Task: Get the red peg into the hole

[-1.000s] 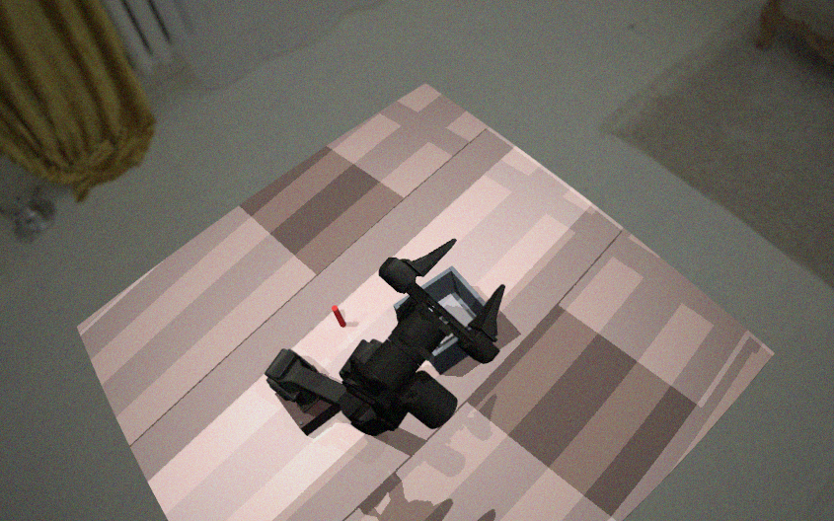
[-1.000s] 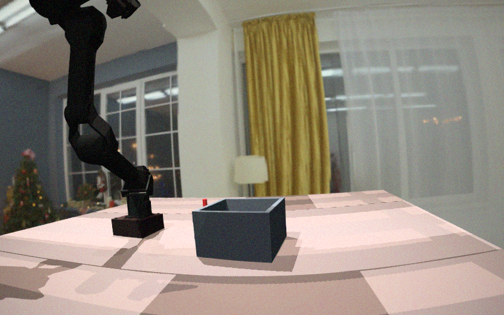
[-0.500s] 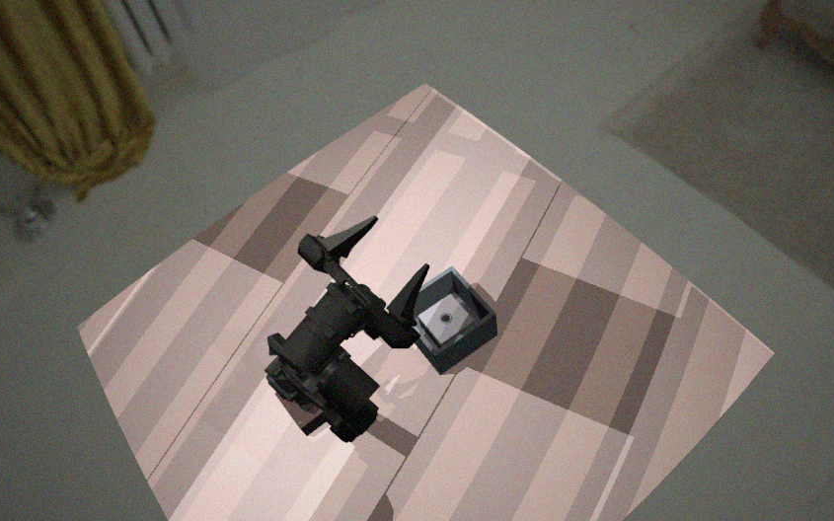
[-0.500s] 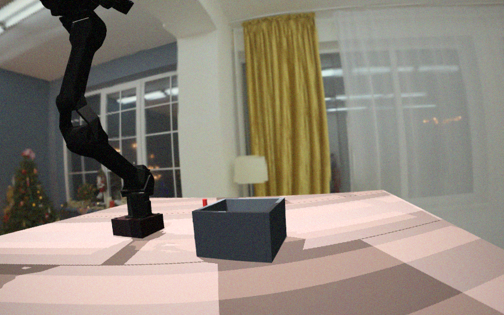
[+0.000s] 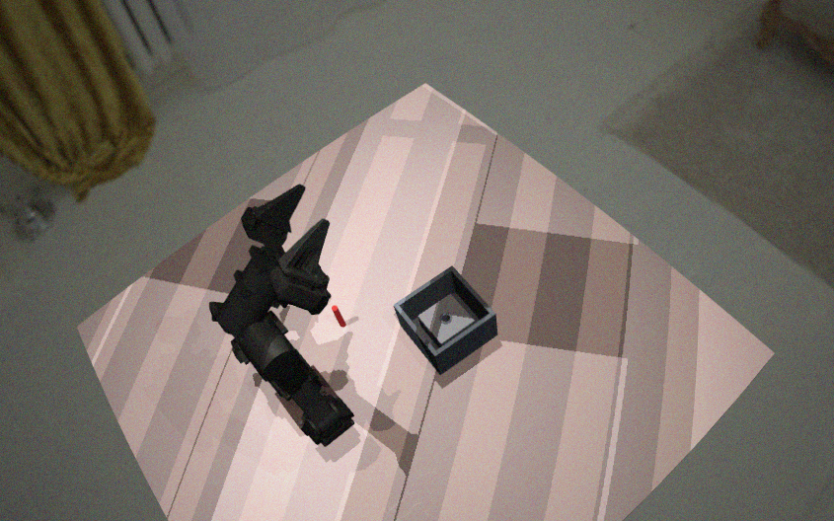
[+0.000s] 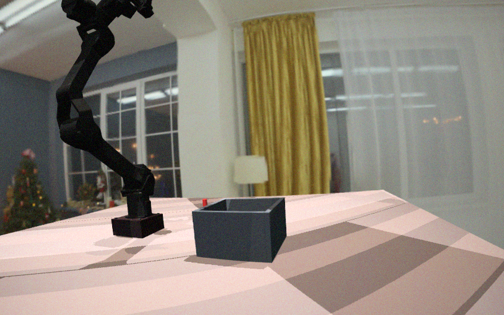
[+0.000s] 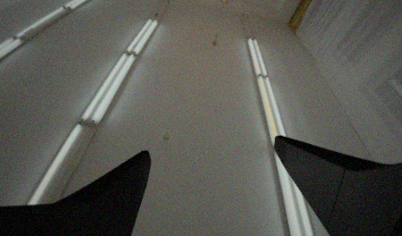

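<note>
Now: the red peg 4 cm ahead of my gripper tip, 26 cm to the left of it and 66 cm below it. The rest, counted from my gripper tip: blue-grey box: 20 cm ahead, 6 cm to the left, 67 cm below; white plate: 20 cm ahead, 6 cm to the left, 65 cm below.
</note>
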